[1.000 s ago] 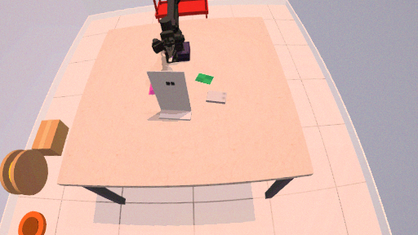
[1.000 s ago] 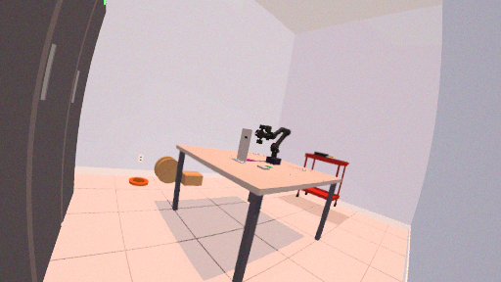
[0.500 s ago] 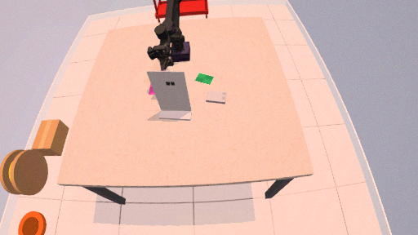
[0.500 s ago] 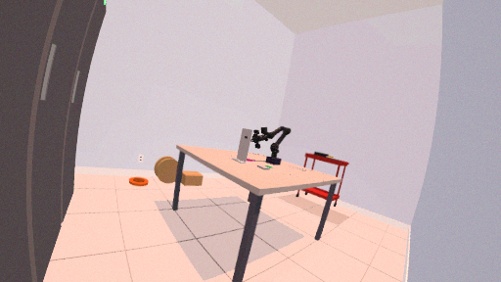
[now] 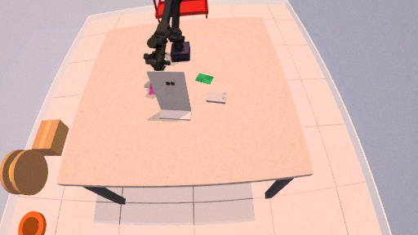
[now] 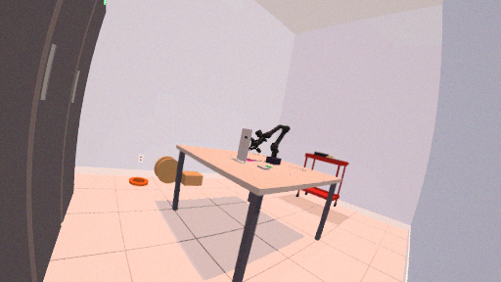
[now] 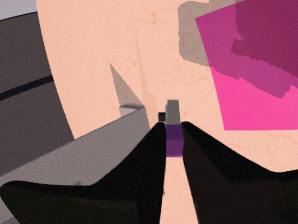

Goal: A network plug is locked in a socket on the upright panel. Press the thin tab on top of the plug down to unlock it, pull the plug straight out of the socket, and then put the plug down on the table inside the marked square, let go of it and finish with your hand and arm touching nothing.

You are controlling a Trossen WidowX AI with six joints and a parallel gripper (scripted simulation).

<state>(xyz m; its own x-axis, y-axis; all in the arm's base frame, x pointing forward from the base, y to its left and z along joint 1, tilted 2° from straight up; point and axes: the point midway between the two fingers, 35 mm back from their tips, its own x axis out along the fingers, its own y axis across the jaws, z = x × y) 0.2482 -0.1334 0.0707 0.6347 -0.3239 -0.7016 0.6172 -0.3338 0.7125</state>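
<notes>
The marked square lies 3 cm behind my gripper tip, 1 cm to the right of it and 10 cm below it. From my gripper tip the other things lie so: green card 3 cm behind, 26 cm to the left, 10 cm below; then network plug right at my gripper tip; then upright panel 18 cm ahead, 8 cm to the left, 4 cm above.
</notes>
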